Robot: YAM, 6 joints.
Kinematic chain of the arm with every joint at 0, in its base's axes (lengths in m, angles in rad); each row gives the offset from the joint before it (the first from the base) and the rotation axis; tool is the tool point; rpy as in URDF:
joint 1: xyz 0 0 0.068 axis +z
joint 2: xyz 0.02 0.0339 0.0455 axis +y
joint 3: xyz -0.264 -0.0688 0 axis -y
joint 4: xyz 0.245 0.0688 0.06 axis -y
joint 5: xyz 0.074 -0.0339 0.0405 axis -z
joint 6: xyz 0.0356 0 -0.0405 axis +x
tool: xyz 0 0 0 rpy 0 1.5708 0
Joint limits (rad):
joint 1: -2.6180..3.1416
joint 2: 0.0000..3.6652
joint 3: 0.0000..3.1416
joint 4: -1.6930..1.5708
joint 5: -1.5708..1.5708
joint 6: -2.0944..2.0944
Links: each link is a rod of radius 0.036 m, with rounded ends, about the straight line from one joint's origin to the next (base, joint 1, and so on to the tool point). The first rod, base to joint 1, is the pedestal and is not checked.
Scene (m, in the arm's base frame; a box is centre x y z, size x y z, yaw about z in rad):
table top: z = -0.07
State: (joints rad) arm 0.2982 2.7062 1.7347 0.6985 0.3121 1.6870
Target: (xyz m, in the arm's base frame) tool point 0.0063 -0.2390 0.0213
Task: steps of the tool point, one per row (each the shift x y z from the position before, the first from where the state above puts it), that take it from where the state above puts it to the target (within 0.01 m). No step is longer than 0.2 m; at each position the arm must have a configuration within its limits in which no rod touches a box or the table.
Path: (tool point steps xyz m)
1: -0.0165 -0.1610 -0.0029
2: -0.0676 -0.1366 -0.0021
3: -0.1042 -0.0960 -0.0014
4: -0.1216 -0.0466 -0.0006
5: -0.1181 0.0036 0.0001
6: -0.0956 0.0462 0.0009

